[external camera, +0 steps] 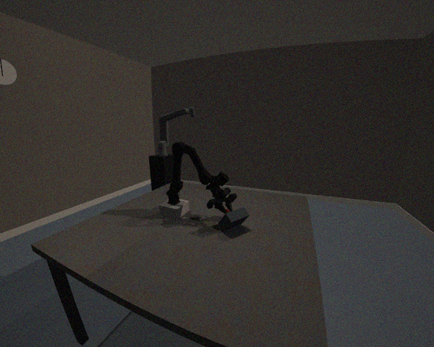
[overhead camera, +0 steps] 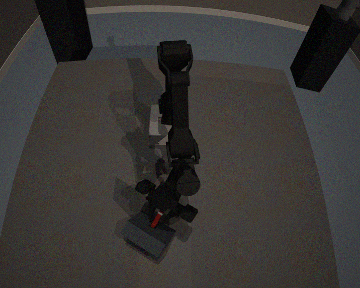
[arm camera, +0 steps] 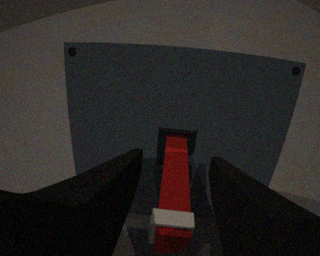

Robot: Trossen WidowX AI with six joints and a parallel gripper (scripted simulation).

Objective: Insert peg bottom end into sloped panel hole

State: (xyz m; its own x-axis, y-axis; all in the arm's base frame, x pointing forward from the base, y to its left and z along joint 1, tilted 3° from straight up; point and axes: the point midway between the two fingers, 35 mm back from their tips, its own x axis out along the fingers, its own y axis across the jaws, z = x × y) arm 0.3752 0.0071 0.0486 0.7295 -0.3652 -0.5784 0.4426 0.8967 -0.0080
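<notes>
My gripper tip is now 20 mm past the red peg, 10 mm to the right of it and 10 mm below it. The rest, counted from my gripper tip: sloped panel (30 mm ahead, 10 mm to the right, 20 mm below).
</notes>
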